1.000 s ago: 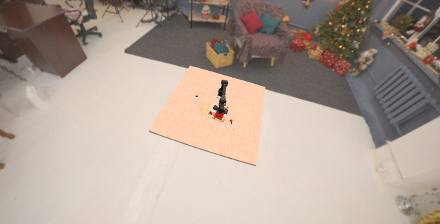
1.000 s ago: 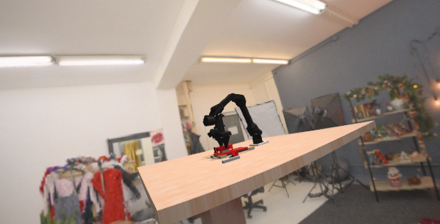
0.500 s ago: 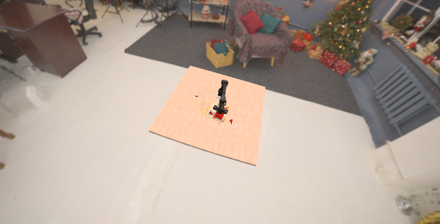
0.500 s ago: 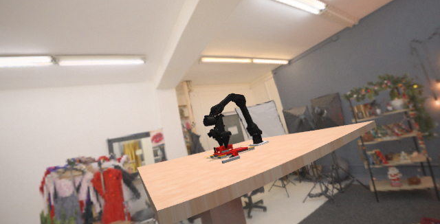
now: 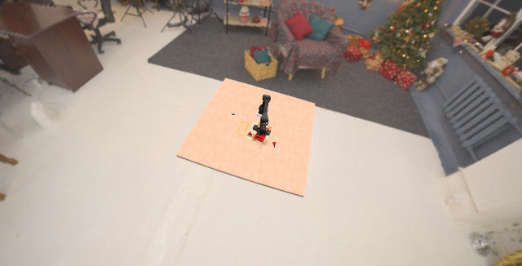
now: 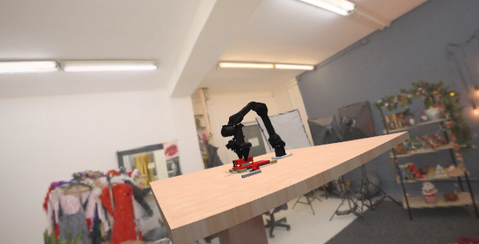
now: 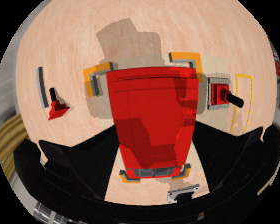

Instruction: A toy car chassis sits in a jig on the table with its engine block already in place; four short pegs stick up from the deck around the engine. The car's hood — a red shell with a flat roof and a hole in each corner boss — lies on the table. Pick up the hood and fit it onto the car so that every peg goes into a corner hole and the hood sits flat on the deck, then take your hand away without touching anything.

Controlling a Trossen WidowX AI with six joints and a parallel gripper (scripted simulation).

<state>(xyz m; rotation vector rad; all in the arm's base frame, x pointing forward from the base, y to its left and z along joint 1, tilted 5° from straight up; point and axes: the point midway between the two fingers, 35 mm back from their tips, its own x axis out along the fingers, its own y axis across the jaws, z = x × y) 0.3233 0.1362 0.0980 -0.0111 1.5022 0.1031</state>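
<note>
Right now the red hood is 1 cm above my gripper tip. Round my gripper tip: white piece: 24 cm to the left, 5 cm ahead, 4 cm below.
</note>
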